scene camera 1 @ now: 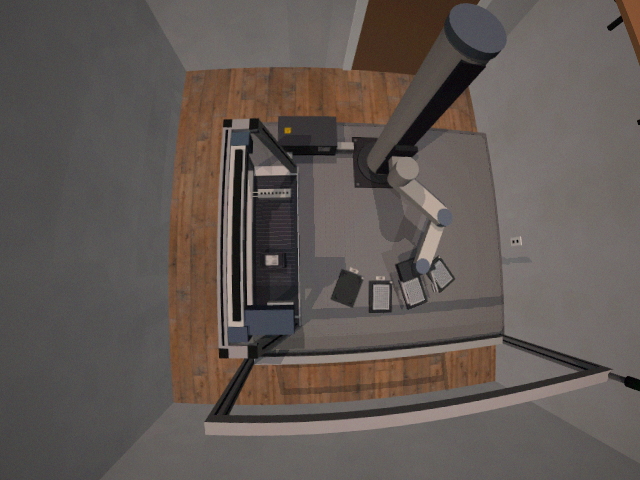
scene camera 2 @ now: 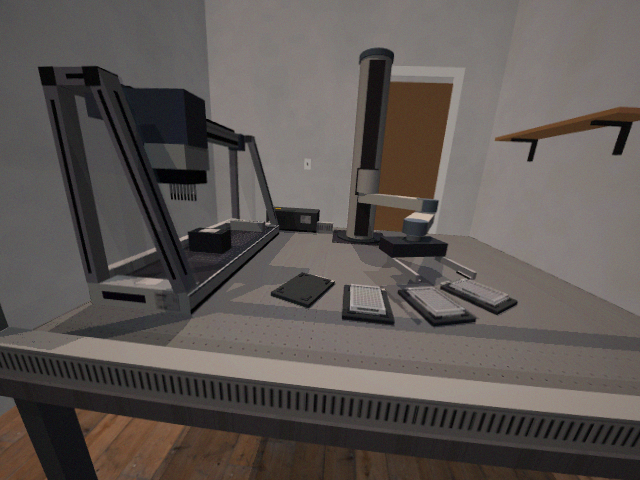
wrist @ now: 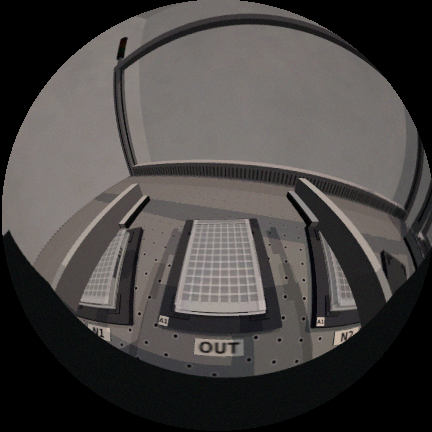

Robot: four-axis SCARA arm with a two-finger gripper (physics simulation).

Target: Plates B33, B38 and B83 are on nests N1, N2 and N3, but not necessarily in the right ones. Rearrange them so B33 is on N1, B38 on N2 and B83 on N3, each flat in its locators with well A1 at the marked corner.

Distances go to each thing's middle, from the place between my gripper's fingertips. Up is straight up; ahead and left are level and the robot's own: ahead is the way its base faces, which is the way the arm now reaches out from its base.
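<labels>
Counting from my hand, I find the out nest (wrist: pixel 198 323) 2 cm behind, 1 cm to the right and 9 cm below; going by their middles, it is the nearest to my hand of the things named here. The nest N1 (wrist: pixel 126 282) is 11 cm behind my hand, 15 cm to the left of it and 9 cm below it. Nest N2 (scene camera 2: pixel 363 317) is 19 cm to the right of my hand and 9 cm below it, while nest N3 (scene camera 2: pixel 304 286) is now 36 cm to the right of my hand, 6 cm behind it and 9 cm below it.
</labels>
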